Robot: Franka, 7 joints.
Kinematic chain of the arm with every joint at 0, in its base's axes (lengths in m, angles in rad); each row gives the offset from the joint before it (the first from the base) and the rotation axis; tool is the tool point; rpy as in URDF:
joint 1: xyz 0 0 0.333 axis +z
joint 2: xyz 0 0 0 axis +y
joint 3: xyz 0 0 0.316 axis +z
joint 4: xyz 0.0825 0 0 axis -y
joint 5: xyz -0.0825 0 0.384 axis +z
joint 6: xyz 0 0 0 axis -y
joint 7: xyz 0.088 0 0 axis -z
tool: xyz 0 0 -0.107 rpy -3.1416 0 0
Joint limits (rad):
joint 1: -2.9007..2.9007
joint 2: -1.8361..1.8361
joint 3: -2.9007..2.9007
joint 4: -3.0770..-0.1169
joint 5: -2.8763..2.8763
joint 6: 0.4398..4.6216
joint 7: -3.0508..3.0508
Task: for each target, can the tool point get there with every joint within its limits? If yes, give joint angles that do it. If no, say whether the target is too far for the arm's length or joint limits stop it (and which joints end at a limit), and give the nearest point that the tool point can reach.
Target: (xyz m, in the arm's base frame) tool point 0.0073 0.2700 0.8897
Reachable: yes | joints 1.6475 -0.7209 -0.1330 -1.7422 0.5751 1.7663 0.9288
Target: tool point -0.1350 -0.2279 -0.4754
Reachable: no: joint limits stop it (at a limit: joint 2) | nearest point -0.1367 -0.2307 -0.3606 | short by 0.115 m
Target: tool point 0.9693 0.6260 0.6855
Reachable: no: too far | nearest point 0.6892 0.4451 0.5836 | short by 0.349 m
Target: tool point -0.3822 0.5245 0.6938
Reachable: yes | joints 1.2407 0.2494 1.1355 -1.5217 0.8999 2.6595 -2.5466
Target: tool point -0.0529 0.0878 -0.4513
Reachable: no: joint limits stop it (at a limit: joint 2) | nearest point -0.0697 0.1156 -0.3396 | short by 0.116 m
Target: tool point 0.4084 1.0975 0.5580
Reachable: no: too far | nearest point 0.2938 0.7896 0.4949 | short by 0.335 m
